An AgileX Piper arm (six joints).
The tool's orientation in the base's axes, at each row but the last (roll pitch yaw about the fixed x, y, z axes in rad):
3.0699, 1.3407, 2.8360
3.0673, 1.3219, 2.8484
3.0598, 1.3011, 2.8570
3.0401, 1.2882, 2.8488
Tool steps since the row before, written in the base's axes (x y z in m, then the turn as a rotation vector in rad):
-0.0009, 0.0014, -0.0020, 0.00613, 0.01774, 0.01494
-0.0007, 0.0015, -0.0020, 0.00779, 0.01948, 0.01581
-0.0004, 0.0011, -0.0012, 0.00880, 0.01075, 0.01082
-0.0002, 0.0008, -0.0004, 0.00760, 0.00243, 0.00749
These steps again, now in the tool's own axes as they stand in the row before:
0.0022, 0.0011, -0.0007, -0.01466, 0.01892, -0.00156
0.0022, 0.0013, -0.0005, -0.01577, 0.02100, -0.00057
0.0013, 0.0010, -0.0003, -0.01188, 0.01255, 0.00339
0.0005, 0.0007, -0.0002, -0.00903, 0.00407, 0.00466

